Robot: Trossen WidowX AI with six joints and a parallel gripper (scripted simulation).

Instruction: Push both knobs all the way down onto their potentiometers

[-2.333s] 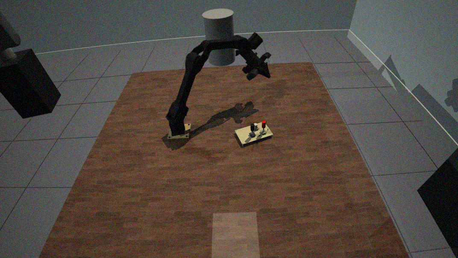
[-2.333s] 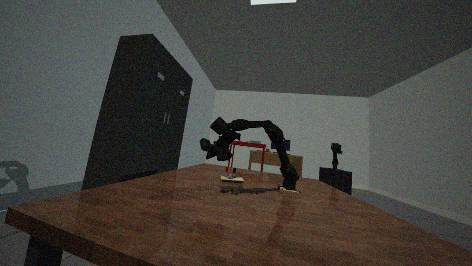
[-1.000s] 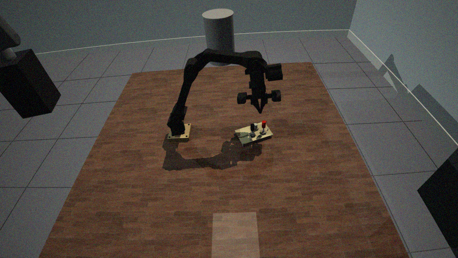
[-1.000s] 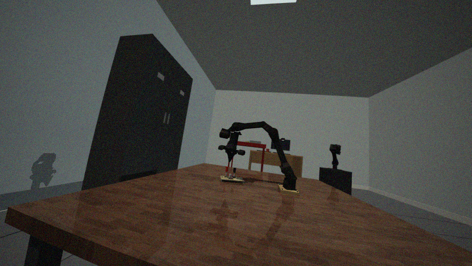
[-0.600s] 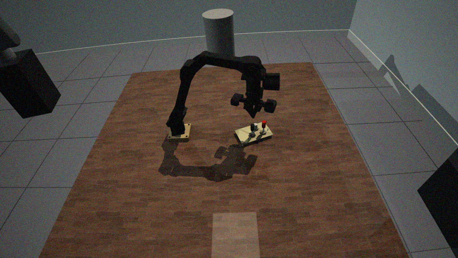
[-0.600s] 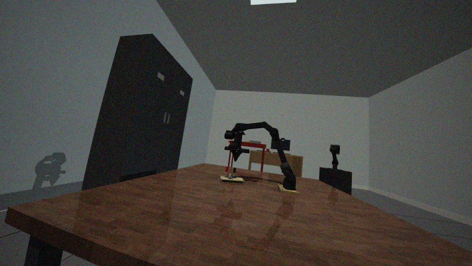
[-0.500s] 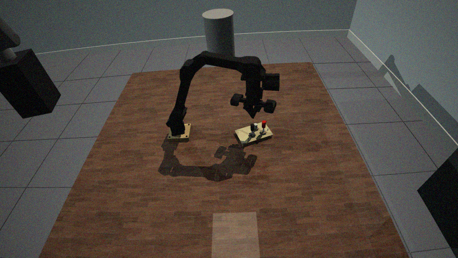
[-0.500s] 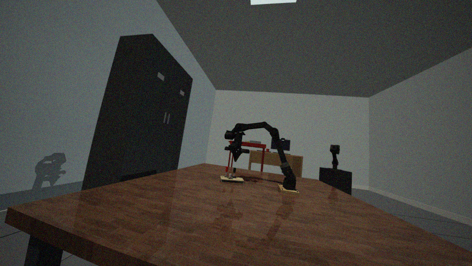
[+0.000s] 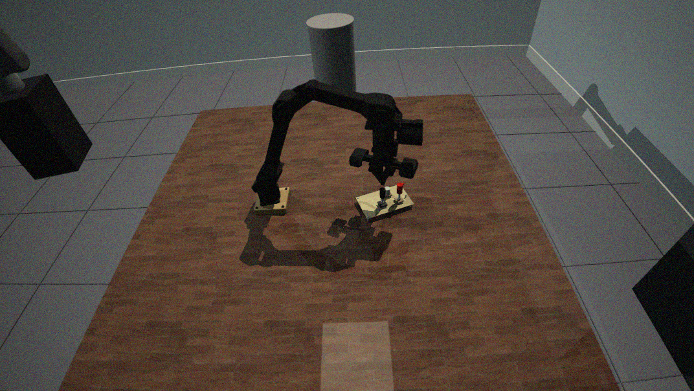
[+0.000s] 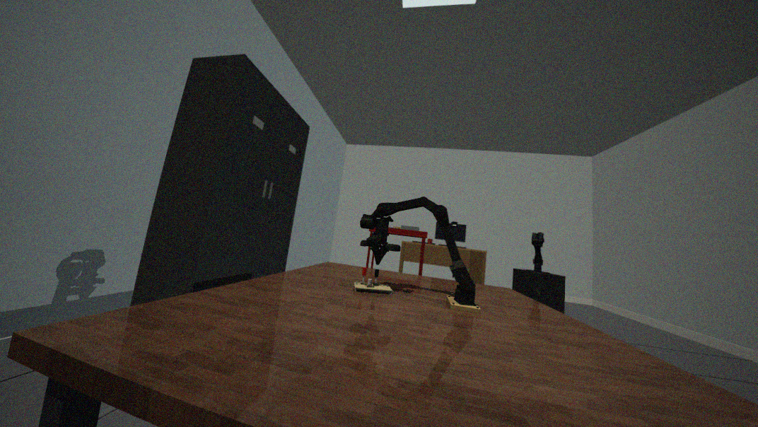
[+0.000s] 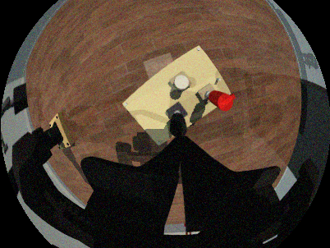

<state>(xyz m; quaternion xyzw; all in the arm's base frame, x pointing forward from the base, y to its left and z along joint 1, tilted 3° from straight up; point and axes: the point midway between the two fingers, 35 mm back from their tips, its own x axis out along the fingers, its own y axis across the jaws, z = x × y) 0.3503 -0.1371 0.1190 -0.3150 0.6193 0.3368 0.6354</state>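
My gripper tip is now 40 mm above the dark knob. The rest, counted from my gripper tip: red knob: 60 mm ahead, 30 mm below.
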